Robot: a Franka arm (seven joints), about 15 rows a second.
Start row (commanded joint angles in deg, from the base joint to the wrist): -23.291 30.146 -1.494 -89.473 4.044 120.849 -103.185
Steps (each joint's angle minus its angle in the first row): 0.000 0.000 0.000 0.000 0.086 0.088 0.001; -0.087 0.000 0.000 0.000 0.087 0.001 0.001; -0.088 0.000 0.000 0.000 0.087 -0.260 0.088; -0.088 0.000 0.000 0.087 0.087 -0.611 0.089; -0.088 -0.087 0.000 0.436 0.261 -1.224 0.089; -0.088 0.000 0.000 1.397 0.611 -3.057 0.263; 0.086 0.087 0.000 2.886 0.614 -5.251 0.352; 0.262 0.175 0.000 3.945 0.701 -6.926 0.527; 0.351 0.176 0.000 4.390 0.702 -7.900 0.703; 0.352 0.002 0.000 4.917 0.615 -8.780 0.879
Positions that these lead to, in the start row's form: -23.291 30.146 -1.494 -89.473 4.130 120.937 -103.184; -23.378 30.146 -1.494 -89.473 4.131 120.850 -103.184; -23.379 30.146 -1.494 -89.473 4.131 120.589 -103.097; -23.379 30.146 -1.494 -89.386 4.131 120.238 -103.096; -23.379 30.059 -1.494 -89.037 4.305 119.625 -103.096; -23.379 30.146 -1.494 -88.076 4.655 117.792 -102.922; -23.205 30.233 -1.494 -86.587 4.658 115.598 -102.833; -23.029 30.321 -1.494 -85.528 4.745 113.923 -102.658; -22.940 30.322 -1.494 -85.083 4.746 112.949 -102.482; -22.939 30.148 -1.494 -84.556 4.659 112.069 -102.306
